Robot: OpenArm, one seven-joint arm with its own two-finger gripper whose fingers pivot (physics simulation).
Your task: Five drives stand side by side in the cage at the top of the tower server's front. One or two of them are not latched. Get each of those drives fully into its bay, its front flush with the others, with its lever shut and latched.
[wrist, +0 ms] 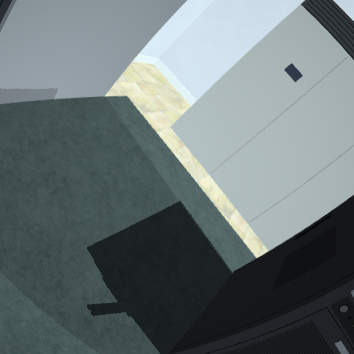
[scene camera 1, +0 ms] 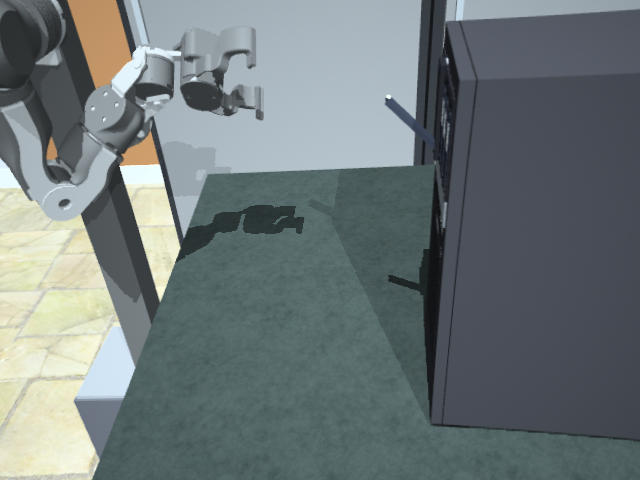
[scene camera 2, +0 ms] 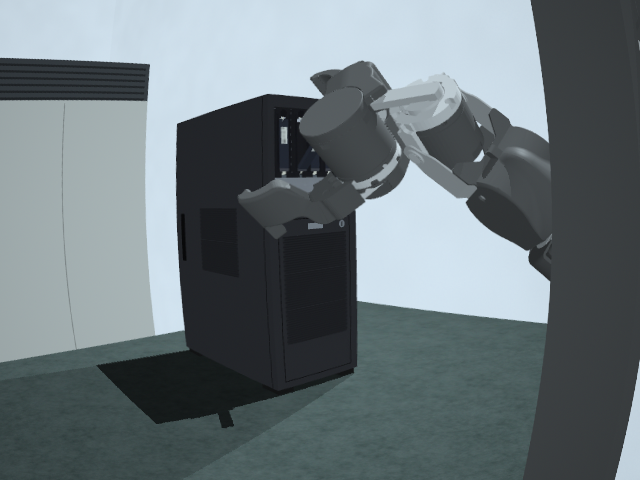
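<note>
The dark tower server (scene camera 1: pixel 542 248) (scene camera 2: pixel 222 175) (wrist: pixel 250 310) stands upright. In its top cage, the leftmost drive (scene camera 2: pixel 283 147) stands upright with its lever apparently shut. A dark blue lever (scene camera 1: pixel 410 121) (scene camera 2: pixel 309 159) sticks far out of the cage, slanting up and outward. In the second scene view it lies right of the leftmost drive, partly behind my hand. The drives further right are hidden there, and I cannot tell whether the lever's drive is flush. My gripper (scene camera 1: pixel 253 76) (scene camera 2: pixel 287 147) is open and empty, well in front of the server at about cage height, apart from the lever.
The server stands on a green table top (scene camera 1: pixel 258 335) (scene camera 2: pixel 439 387) (wrist: pixel 65 165). A pale cabinet (scene camera 2: pixel 108 222) (wrist: pixel 280 120) stands beyond it. A dark post (scene camera 2: pixel 573 232) rises at the right of the second scene view. The cage does not show in the wrist view.
</note>
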